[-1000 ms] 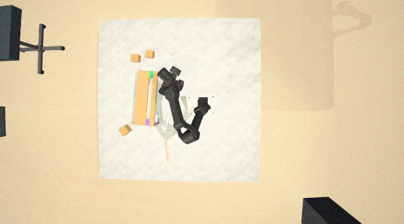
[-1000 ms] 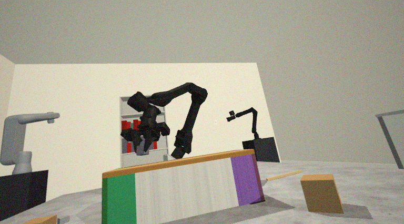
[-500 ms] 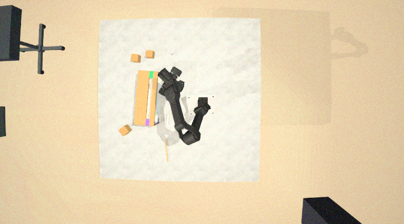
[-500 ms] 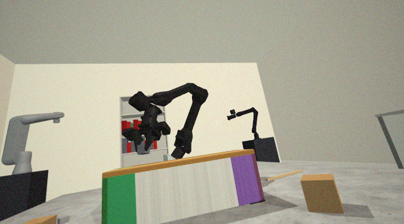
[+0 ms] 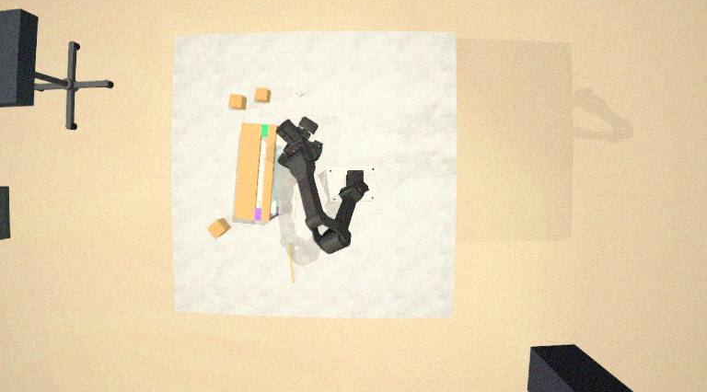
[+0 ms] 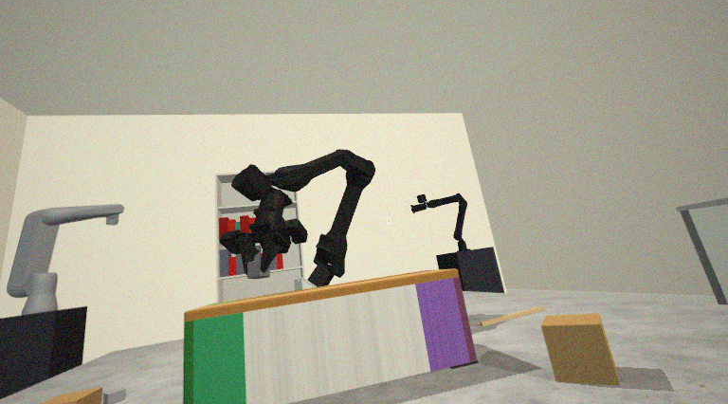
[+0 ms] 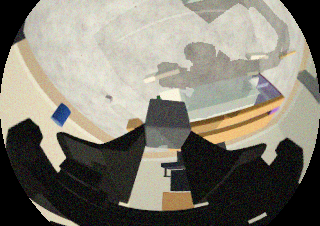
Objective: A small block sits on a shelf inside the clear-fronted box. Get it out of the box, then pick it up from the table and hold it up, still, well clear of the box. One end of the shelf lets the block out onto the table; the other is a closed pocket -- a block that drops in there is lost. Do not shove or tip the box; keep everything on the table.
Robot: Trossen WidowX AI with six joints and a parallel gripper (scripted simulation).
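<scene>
My gripper tip is now 10 mm past the grey block, 10 mm to the right of it and 10 mm below it. Round my gripper tip: orange cube (370 mm ahead, 370 mm to the left, 140 mm below); then thin wooden stick (50 mm ahead, 540 mm to the left, 170 mm below).
</scene>
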